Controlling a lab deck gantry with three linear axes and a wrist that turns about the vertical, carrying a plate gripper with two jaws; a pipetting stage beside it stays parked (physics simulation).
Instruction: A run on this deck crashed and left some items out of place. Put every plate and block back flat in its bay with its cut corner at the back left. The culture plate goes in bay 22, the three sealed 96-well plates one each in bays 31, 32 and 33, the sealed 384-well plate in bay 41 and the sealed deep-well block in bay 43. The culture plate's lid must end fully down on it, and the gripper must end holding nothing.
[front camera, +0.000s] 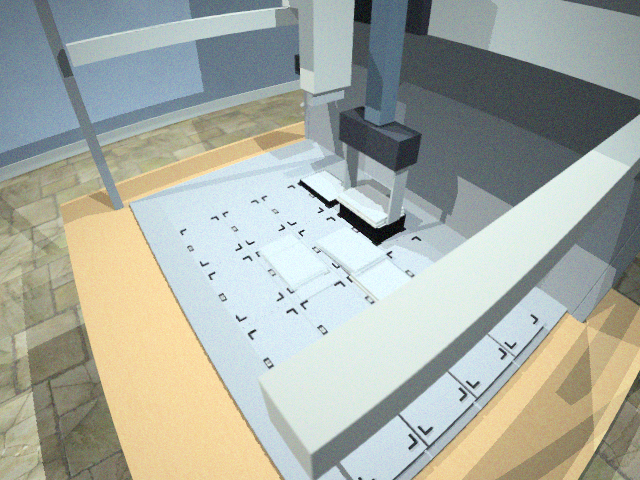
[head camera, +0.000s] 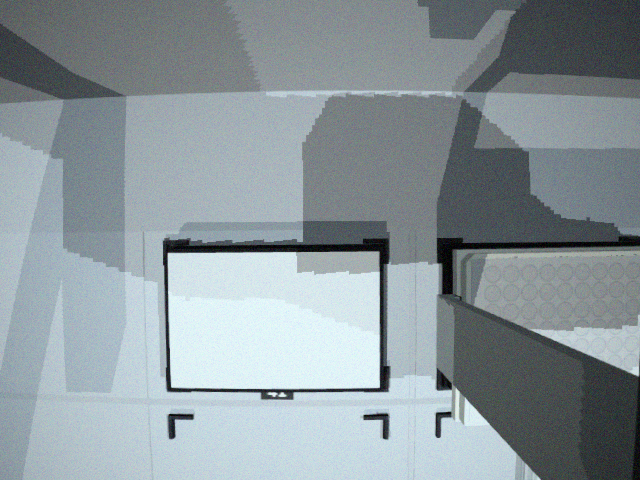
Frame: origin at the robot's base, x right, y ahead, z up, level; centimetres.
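Seen in the pictures: gripper, fingertip midpoint: (front camera: 370, 205) (head camera: 574, 326); robot's base, link origin: (front camera: 181, 232).
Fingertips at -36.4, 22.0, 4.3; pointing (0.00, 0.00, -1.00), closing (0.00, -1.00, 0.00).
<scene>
Offsets run from my fingertips to a thing's top centre, as dx, dy, dz. "spot": to the spot under its first point.
The gripper (front camera: 373, 205) is over bay 42, its jaws against the short ends of a pale plate with round wells @(+0.2, +0.0, +1.4) (front camera: 364, 204) (head camera: 578, 289). That plate sits on or very close above the black deep-well block @(+0.0, +0.7, -0.1) (front camera: 379, 235); whether it is lifted, and how its lid lies, I cannot tell. In the head view one jaw (head camera: 445, 335) meets its left end. The black-edged 384-well plate @(+0.0, -15.6, -2.9) (front camera: 321, 181) (head camera: 273, 330) lies flat in bay 41. Pale plates are at bay 22 @(spot: +22.0, +2.7, -2.4) (front camera: 294, 262), around bay 32, off to the right (front camera: 351, 250), and bay 33 @(spot: +10.9, +15.9, -2.9) (front camera: 383, 279).
The parked pipetting stage (front camera: 326, 46) stands left of the gripper column (front camera: 385, 62). A thick pale beam (front camera: 439, 310) crosses the front view and hides part of the deck. Bay corner marks @(spot: +6.2, -21.9, -4.0) (head camera: 175, 417) show in front of bay 41. A dark back wall (front camera: 496, 103) rises behind the deck.
</scene>
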